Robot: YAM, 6 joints.
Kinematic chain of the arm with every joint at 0, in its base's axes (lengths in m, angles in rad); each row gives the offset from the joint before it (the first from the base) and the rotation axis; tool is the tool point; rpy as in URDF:
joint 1: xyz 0 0 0.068 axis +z
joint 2: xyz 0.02 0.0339 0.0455 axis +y
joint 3: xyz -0.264 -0.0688 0 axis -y
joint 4: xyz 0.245 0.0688 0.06 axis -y
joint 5: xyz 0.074 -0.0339 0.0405 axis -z
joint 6: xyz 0.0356 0 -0.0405 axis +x
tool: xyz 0 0 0 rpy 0 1.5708 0
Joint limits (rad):
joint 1: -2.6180..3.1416
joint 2: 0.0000..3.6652
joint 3: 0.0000..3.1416
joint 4: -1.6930..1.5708
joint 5: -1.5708..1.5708
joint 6: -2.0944..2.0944
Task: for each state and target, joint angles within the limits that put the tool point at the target. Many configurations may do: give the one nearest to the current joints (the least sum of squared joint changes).
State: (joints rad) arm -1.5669 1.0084 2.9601 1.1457 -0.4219 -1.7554
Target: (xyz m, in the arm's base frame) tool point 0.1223 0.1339 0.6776
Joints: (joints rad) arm -2.2140 1.2858 2.7818 1.0143 -0.5154 -1.7554
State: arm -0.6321 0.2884 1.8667 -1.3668 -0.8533 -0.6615
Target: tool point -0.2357 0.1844 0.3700
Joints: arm -0.5736 0.0063 1.9260 -1.4370 -0.8607 -0.6615
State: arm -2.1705 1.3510 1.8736 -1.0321 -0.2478 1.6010
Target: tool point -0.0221 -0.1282 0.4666
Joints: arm -1.8312 1.0155 1.6467 -1.2709 -0.3335 1.6010
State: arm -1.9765 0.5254 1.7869 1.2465 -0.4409 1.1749
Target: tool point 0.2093 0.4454 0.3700
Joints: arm -1.9813 0.1924 2.1410 1.1891 -0.4095 1.1749
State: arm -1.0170 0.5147 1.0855 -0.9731 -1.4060 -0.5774
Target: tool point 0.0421 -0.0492 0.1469
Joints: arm -1.4078 0.5463 0.2332 -1.1482 -1.2304 -0.5774
